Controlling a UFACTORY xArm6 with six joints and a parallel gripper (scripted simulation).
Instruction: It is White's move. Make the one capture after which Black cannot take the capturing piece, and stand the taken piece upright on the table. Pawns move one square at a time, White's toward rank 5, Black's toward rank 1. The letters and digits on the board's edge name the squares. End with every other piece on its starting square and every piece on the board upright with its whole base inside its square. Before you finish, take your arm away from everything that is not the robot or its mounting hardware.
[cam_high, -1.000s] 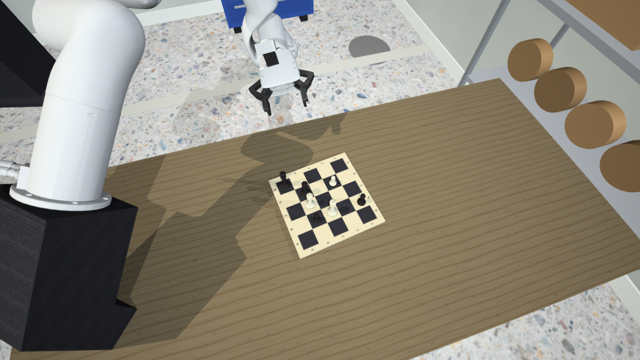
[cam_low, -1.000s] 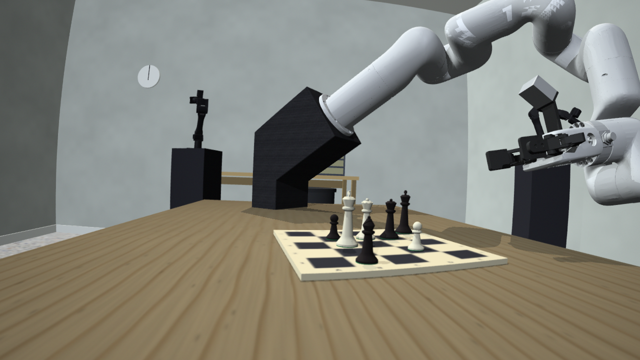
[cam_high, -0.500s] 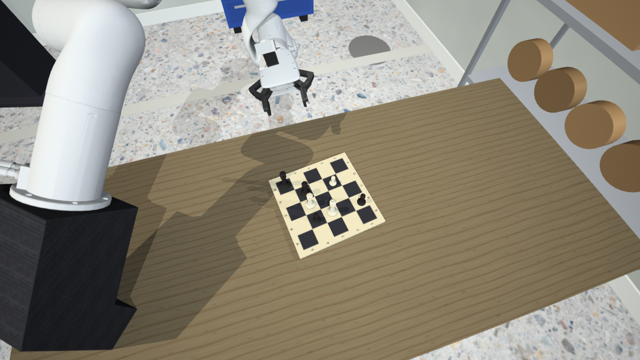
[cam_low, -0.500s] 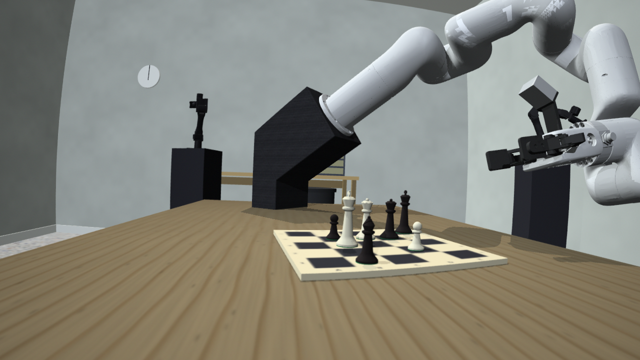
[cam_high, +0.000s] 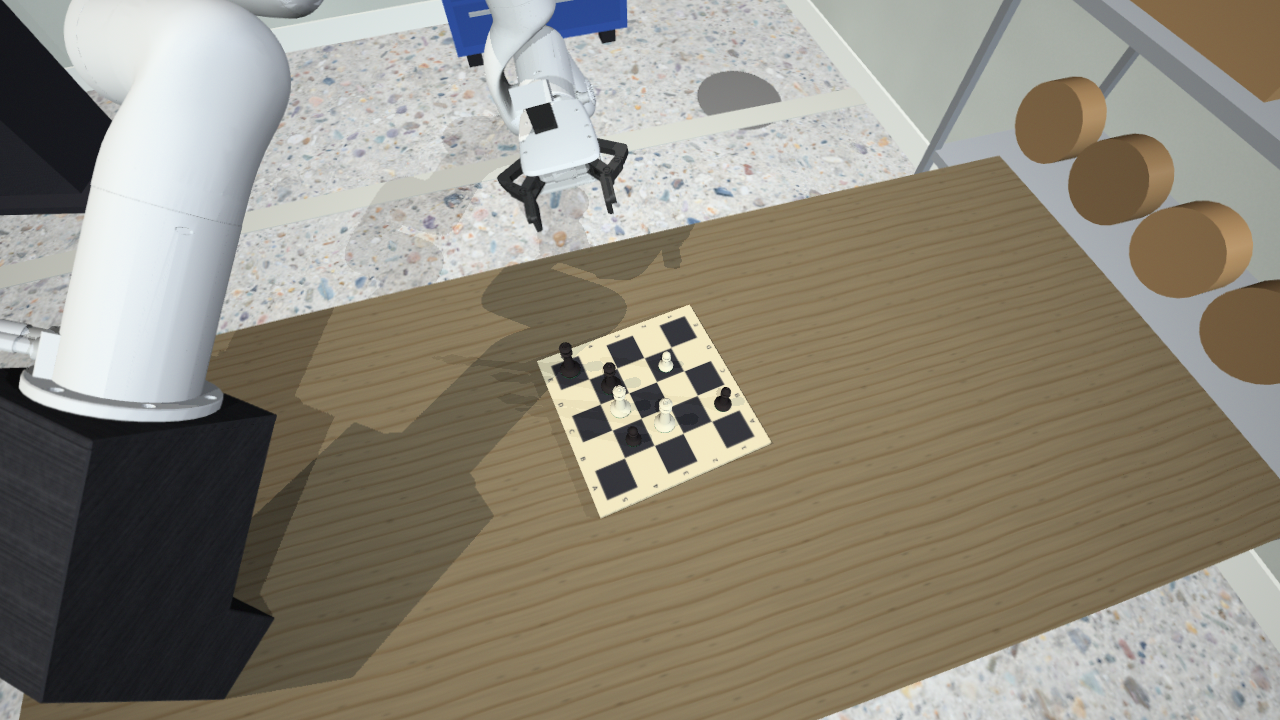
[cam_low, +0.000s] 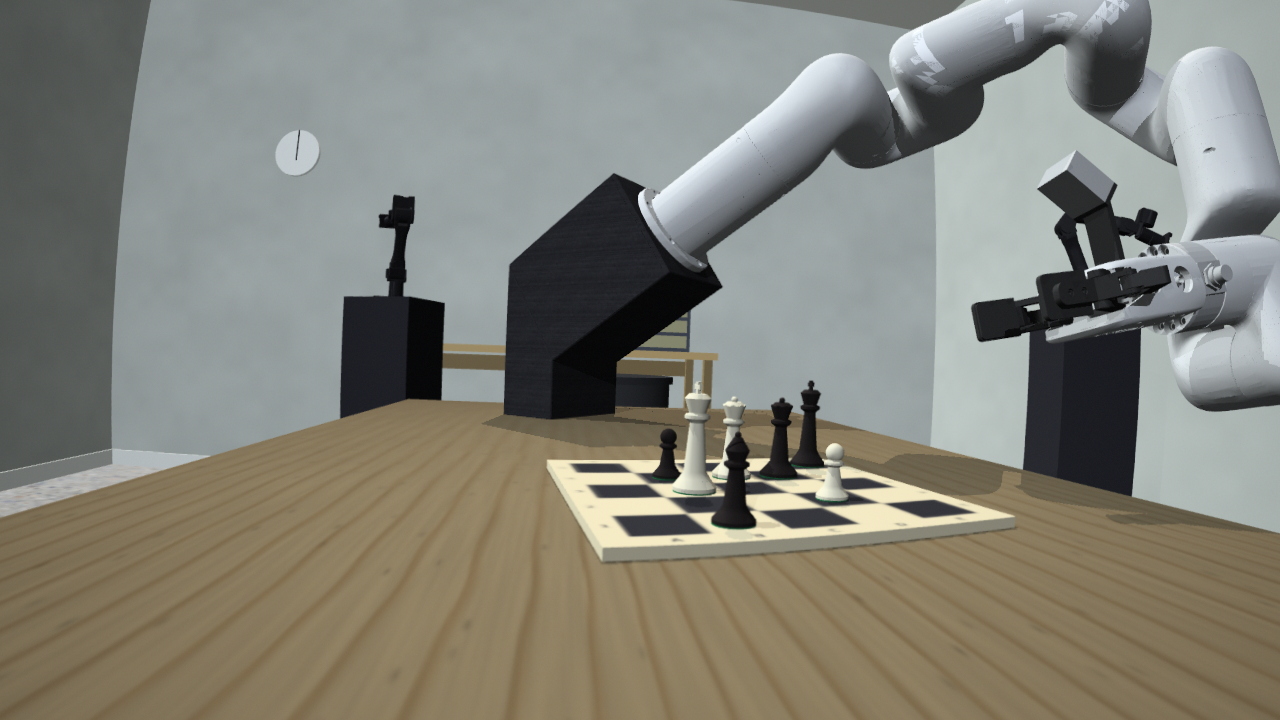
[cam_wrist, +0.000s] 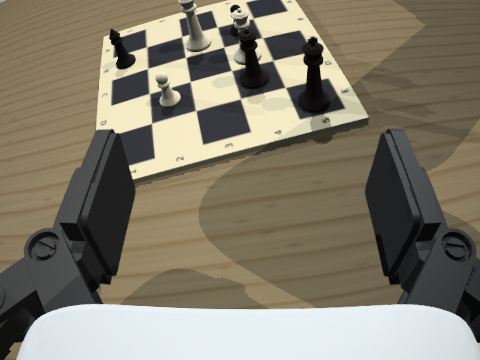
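Now: the black pawn 70 mm ahead of my hand, 250 mm to the right of it and 110 mm below it. Also, from my hand: black queen: 50 mm ahead, 180 mm to the right, 100 mm below; black king: 10 mm behind, 160 mm to the right, 90 mm below; white pawn: 110 mm ahead, 150 mm to the right, 110 mm below.
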